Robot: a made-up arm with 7 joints. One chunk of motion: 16 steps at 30 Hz.
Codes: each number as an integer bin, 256 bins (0 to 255) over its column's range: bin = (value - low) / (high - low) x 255, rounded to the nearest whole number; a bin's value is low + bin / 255 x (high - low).
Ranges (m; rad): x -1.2..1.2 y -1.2..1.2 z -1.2..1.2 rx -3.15..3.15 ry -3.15..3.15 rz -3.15..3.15
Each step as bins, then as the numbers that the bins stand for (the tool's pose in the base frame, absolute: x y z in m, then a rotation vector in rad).
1 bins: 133 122 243 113 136 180
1 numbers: 0.0518 -0.0518 1.0871 -0.3582 0.2100 1.2971
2 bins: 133 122 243 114 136 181
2 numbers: 0.0518 -0.0518 1.0871 -0.3335 0.2100 1.3218
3 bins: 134 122 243 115 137 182
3 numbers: 0.0612 -0.0518 1.0871 -0.3088 0.2347 1.3465
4 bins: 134 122 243 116 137 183
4 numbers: 0.0612 -0.0518 1.0871 -0.2841 0.2347 1.3712
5 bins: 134 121 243 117 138 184
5 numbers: 0.0612 -0.0612 1.0871 -0.2594 0.2594 1.3959
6 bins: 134 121 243 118 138 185
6 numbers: 0.0612 -0.0612 1.0871 -0.2347 0.2594 1.4206
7 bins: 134 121 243 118 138 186
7 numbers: 0.0612 -0.0612 1.0871 -0.2347 0.2594 1.4453
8 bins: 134 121 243 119 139 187
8 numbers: 0.0612 -0.0612 1.0871 -0.2100 0.2841 1.4700
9 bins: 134 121 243 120 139 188
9 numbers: 0.0612 -0.0612 1.0871 -0.1853 0.2841 1.4947
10 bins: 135 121 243 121 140 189
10 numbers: 0.0706 -0.0612 1.0871 -0.1606 0.3088 1.5194
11 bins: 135 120 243 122 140 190
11 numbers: 0.0706 -0.0706 1.0871 -0.1359 0.3088 1.5441
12 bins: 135 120 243 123 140 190
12 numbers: 0.0706 -0.0706 1.0871 -0.1112 0.3088 1.5441
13 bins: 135 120 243 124 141 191
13 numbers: 0.0706 -0.0706 1.0871 -0.0865 0.3335 1.5688
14 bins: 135 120 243 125 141 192
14 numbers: 0.0706 -0.0706 1.0871 -0.0618 0.3335 1.5935
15 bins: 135 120 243 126 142 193
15 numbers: 0.0706 -0.0706 1.0871 -0.0371 0.3582 1.6182
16 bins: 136 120 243 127 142 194
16 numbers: 0.0800 -0.0706 1.0871 -0.0124 0.3582 1.6429
